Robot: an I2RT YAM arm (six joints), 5 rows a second.
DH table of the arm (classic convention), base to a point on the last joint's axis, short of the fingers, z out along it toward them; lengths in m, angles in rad. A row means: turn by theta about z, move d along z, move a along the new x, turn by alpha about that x. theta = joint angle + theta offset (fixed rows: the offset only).
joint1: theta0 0; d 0.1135; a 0.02; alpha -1.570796
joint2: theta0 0; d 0; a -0.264; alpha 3.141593
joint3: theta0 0.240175; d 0; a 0.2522; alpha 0
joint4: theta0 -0.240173; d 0; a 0.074; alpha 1.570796
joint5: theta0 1.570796; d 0; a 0; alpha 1.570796
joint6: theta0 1.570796; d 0.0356; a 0; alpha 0
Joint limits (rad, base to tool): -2.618..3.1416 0..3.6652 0..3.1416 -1.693..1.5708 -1.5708..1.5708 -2.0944..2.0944
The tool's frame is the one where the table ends.
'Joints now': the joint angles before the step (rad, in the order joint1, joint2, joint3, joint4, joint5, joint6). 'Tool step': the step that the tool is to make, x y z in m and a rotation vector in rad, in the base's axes. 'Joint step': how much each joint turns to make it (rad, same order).
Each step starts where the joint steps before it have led.
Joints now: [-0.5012 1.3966 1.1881 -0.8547 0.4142 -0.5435]
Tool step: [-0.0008 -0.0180 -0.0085 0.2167 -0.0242 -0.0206]
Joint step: [-0.0804 0.0699 0.0532 -0.0856 -0.2041 0.0356]
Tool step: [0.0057 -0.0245 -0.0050 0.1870 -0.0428 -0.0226]
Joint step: [-0.0779 0.1010 0.0901 -0.0647 -0.1850 0.0123]
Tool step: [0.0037 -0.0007 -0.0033 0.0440 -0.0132 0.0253]
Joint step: [-0.0001 0.0192 0.0085 -0.0058 -0.0487 -0.0105]
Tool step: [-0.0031 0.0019 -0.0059 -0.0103 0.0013 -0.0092]
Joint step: [0.0000 -0.0154 -0.0396 0.0296 0.0114 0.0060]
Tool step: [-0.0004 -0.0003 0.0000 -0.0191 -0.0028 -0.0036]
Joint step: [0.0000 -0.0059 -0.0078 0.0158 0.0138 -0.0008]
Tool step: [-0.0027 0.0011 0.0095 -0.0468 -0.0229 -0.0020]
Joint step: [0.0000 -0.0294 0.0018 0.0157 0.0222 -0.0061]
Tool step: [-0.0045 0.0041 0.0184 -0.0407 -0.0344 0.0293]
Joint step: [0.0015 -0.0412 0.0251 -0.0135 -0.0007 -0.0299]
